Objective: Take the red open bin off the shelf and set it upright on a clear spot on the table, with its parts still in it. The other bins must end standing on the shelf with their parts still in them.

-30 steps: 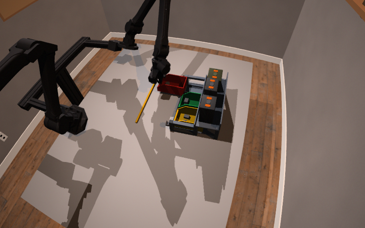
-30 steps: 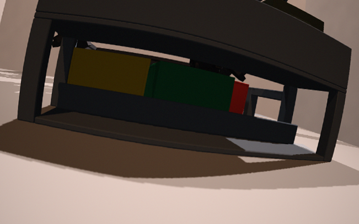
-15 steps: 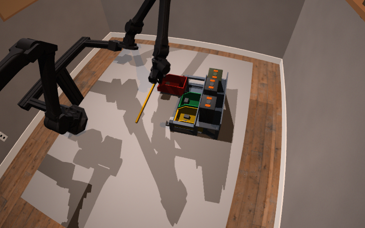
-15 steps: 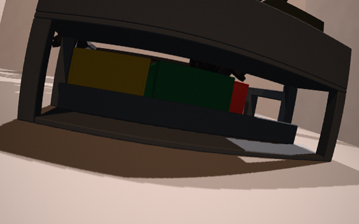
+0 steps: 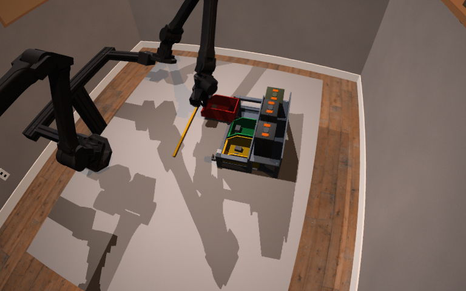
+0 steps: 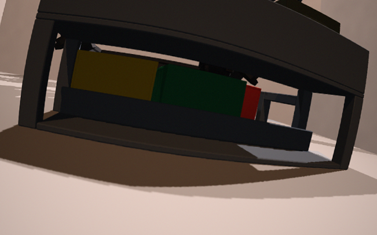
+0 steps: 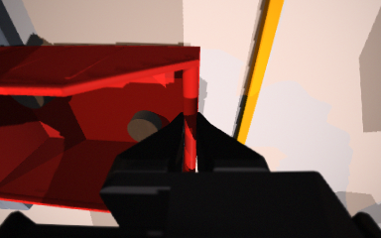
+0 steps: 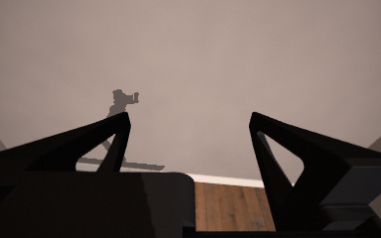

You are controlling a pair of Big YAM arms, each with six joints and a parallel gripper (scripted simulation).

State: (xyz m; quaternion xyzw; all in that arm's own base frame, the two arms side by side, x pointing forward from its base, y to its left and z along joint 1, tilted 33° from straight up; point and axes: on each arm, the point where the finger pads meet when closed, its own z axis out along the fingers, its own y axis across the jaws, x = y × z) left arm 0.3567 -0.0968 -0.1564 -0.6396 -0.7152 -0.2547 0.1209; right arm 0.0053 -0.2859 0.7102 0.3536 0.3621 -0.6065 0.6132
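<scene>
Now: the red open bin 8 cm ahead of my left hand. Round my left hand: grey shelf: 28 cm ahead, 10 cm to the right, 1 cm above; then green bin: 25 cm ahead, 10 cm to the right, 1 cm below.
</scene>
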